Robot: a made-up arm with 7 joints.
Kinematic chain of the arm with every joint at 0, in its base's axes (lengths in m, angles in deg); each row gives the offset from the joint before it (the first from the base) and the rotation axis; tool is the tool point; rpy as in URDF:
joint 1: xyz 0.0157 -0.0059 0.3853 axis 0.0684 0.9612 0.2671
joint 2: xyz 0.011 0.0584 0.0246 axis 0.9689 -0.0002 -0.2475
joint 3: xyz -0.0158 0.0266 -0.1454 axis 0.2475 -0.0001 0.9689
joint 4: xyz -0.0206 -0.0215 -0.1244 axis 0.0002 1 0
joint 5: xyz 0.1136 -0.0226 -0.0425 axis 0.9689 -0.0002 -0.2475
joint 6: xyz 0.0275 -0.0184 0.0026 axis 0.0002 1 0
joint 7: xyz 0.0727 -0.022 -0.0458 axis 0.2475 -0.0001 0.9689
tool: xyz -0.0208 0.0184 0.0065 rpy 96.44 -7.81 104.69
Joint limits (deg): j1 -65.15..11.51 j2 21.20..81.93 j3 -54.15..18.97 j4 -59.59..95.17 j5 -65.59..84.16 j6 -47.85..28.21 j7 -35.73..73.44
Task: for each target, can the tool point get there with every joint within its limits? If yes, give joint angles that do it. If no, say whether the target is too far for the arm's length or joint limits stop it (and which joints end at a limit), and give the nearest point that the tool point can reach.
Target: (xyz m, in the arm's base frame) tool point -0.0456 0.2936 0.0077
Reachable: yes | joints -0.96 38.98 -46.15 62.89 -4.30 9.96 -7.06
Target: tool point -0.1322 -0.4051 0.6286
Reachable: no: joint limits stop it (at a limit: joint 1, joint 2, joint 4, joint 7) | nearest point 0.1306 -0.0586 0.3845 | short by 0.499 m
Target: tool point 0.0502 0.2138 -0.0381
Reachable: yes | joints -6.85 30.06 -11.13 63.40 47.30 -41.05 44.16
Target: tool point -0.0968 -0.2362 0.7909
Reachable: no: joint limits stop it (at a limit: joint 1, joint 2, joint 3, joint 5, joint 7) | nearest point 0.0967 0.1008 0.5424 | short by 0.461 m
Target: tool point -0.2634 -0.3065 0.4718
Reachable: no: joint limits stop it (at a limit: joint 1, joint 2, joint 3, joint 4, joint 6, joint 7) | nearest point -0.0259 -0.0341 0.2862 | short by 0.406 m
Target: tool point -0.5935 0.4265 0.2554
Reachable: no: too far | nearest point -0.2155 0.3772 0.1546 | short by 0.394 m
